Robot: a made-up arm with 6 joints.
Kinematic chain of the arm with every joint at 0, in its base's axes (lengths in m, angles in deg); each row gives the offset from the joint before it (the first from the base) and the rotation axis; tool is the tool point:
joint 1: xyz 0 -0.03 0.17 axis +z
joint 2: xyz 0 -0.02 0.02 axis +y
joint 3: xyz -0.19 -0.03 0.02 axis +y
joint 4: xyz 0.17 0.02 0.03 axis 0.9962 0 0.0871
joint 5: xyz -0.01 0.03 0 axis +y
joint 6: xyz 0.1 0.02 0.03 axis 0.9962 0 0.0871
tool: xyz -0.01 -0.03 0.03
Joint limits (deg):
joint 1: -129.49..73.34
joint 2: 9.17..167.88
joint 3: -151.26..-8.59
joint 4: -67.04..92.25
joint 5: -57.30..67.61
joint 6: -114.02..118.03
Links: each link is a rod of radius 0.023 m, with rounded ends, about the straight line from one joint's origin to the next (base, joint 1, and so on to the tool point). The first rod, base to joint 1, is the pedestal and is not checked.
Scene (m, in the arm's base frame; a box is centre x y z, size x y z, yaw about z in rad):
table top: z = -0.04
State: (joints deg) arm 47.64 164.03 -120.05 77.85 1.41 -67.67
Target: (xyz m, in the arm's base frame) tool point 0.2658 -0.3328 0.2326
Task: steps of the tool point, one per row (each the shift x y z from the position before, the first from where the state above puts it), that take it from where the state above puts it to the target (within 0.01 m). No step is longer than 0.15 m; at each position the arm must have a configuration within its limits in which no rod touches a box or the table.
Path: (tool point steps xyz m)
1: 0.0553 -0.0998 0.0183
2: 0.0265 -0.1097 0.0178
3: -0.0038 -0.1113 0.0171
4: -0.0326 -0.1042 0.0163
5: -0.0580 -0.0897 0.0156
6: -0.0776 -0.0692 0.0146

